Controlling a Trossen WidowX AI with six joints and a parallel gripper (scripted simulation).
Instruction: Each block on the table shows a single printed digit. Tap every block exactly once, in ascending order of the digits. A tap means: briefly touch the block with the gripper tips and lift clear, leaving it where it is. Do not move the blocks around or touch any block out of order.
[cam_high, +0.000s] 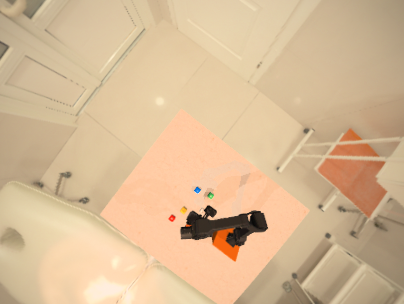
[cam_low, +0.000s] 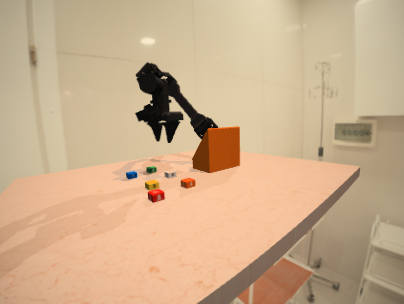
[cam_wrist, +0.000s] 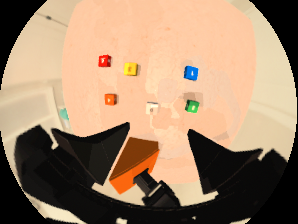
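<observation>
Now: the white block 1 cm behind my gripper tip, 1 cm to the left of it and 11 cm below it. From my gripper tip the other things lie so: green block (2 cm ahead, 10 cm to the right, 11 cm below); blue block (11 cm ahead, 7 cm to the right, 11 cm below); yellow block (9 cm ahead, 9 cm to the left, 11 cm below).
</observation>
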